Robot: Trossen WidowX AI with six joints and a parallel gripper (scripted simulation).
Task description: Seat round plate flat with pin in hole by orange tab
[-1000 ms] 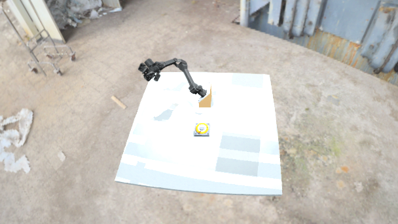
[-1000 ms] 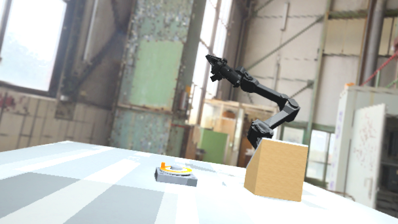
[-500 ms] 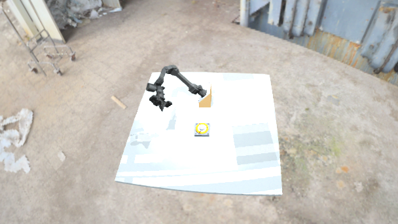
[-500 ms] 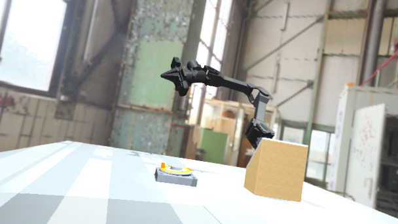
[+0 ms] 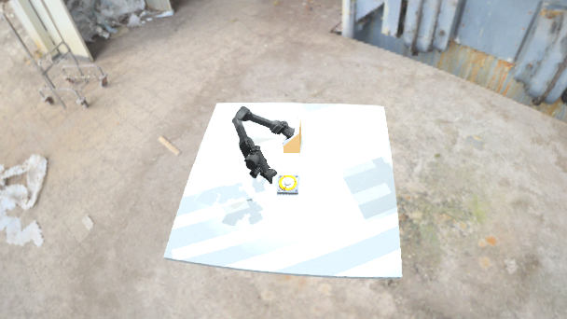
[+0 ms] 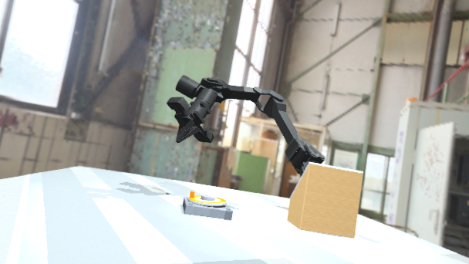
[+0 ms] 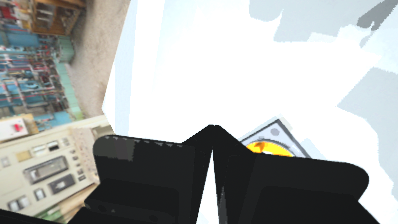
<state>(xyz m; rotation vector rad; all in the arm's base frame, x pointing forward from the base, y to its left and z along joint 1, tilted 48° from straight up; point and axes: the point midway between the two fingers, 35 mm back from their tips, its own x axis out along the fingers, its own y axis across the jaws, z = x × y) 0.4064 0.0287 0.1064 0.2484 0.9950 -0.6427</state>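
The round plate is 90 mm behind my gripper tip, 60 mm to the left of it and 140 mm below it. Round my gripper tip: square grey base 120 mm behind, 60 mm to the left, 150 mm below.
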